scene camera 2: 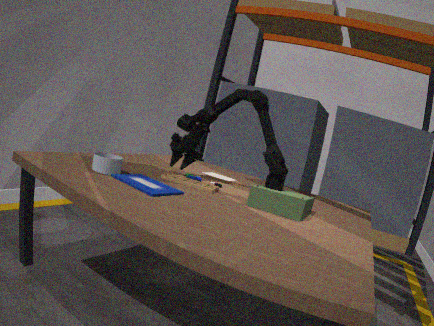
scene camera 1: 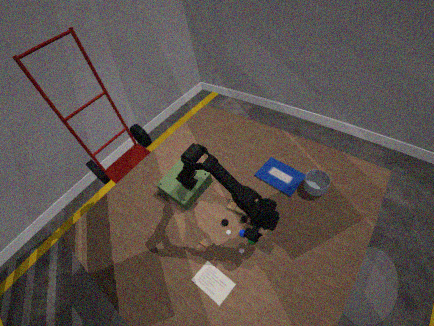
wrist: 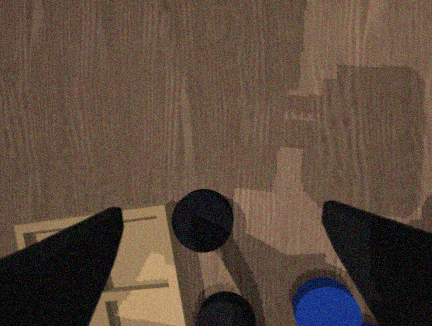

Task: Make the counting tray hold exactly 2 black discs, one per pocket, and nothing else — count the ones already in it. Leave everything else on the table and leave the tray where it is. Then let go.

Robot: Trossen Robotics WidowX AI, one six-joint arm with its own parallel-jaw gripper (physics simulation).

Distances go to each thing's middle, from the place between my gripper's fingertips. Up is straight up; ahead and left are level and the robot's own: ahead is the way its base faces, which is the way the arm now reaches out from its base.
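Labels:
I find the tan counting tray (wrist: 148,274) 3 cm below my hand, and it is also 11 cm behind my hand and 7 cm to the left of it.

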